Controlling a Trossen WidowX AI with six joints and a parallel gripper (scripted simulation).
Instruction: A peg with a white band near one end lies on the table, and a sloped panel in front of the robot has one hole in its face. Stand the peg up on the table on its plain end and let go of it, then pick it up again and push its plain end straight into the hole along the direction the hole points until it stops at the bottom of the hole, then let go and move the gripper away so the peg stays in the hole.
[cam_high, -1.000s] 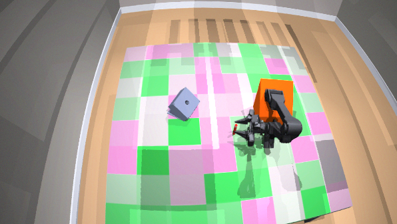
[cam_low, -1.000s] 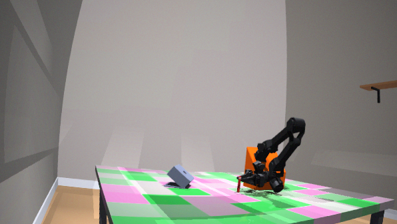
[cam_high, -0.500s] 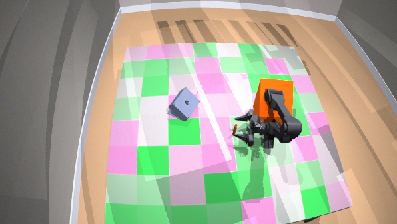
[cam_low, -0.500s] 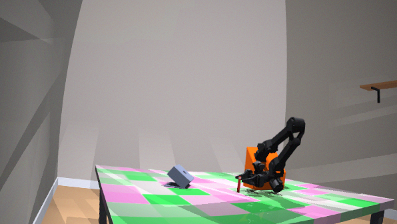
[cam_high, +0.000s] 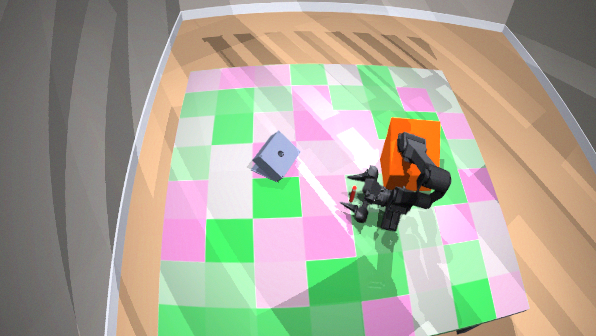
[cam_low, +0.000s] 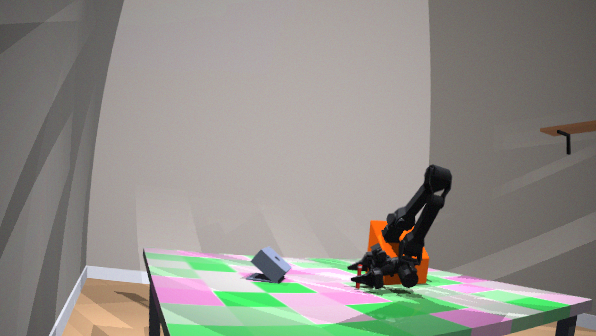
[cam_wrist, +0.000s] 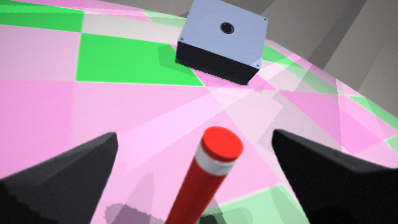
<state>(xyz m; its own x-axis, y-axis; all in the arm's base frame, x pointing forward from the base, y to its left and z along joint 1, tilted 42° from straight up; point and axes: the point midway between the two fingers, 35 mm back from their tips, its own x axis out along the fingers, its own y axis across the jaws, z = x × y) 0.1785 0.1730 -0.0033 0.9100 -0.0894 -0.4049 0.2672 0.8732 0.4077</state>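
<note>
Right now my gripper tip is 30 mm past the red peg, 10 mm to the right of it and 10 mm below it. Also, from my gripper tip: grey-blue sloped panel (230 mm ahead, 130 mm to the right).
</note>
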